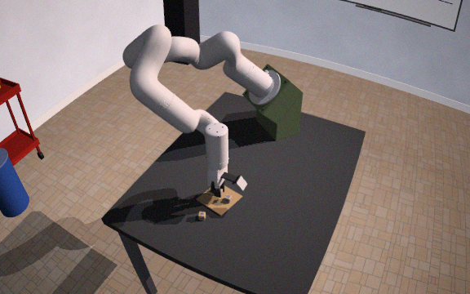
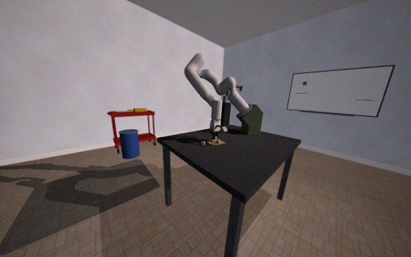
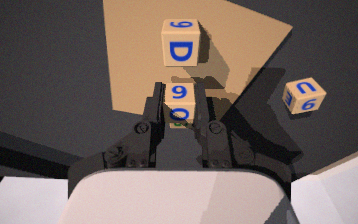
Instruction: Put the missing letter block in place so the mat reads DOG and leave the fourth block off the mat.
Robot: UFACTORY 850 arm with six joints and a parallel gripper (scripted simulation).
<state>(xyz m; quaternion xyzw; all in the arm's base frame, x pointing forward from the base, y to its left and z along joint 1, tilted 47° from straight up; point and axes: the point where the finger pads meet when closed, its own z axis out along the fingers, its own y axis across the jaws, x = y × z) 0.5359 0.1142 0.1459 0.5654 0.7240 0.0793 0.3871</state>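
Now: the tan mat 5 cm below my hand. From my hand the other things lie so: wooden block: 1 cm below.
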